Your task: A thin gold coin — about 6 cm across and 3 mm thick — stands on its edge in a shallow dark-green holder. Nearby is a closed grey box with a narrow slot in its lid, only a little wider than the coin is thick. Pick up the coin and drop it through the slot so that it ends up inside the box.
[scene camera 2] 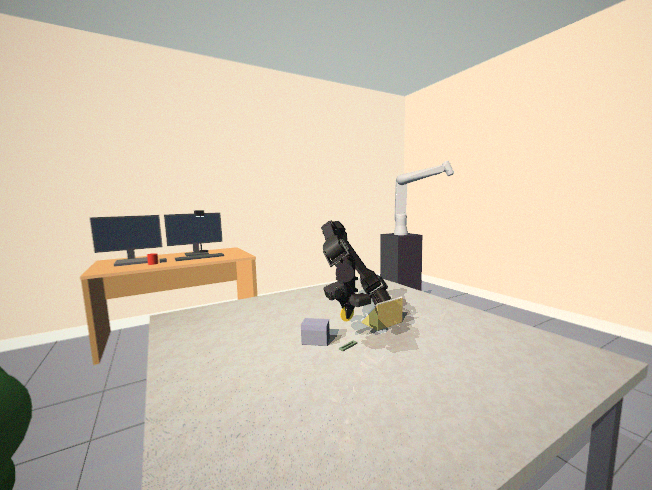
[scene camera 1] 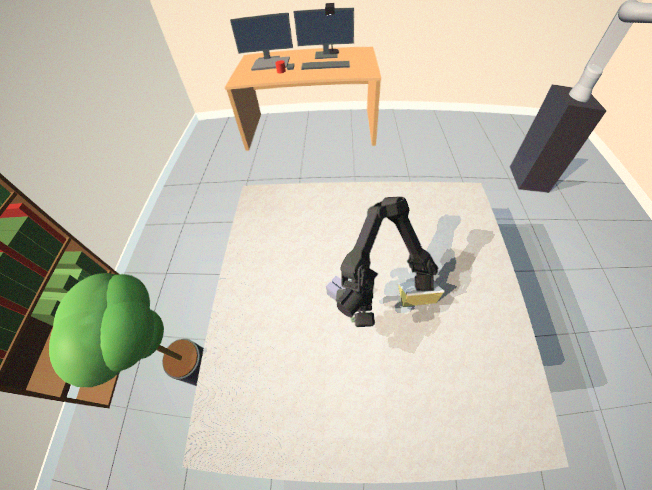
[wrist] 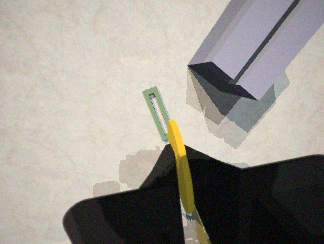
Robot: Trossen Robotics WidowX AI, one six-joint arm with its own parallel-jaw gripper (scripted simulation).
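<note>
My gripper [scene camera 2: 347,318] holds a gold coin [wrist: 186,193]. Visible too from the wrist: my gripper [wrist: 173,148]. Scene camera 1 does not show the gold coin, hidden by my gripper.
</note>
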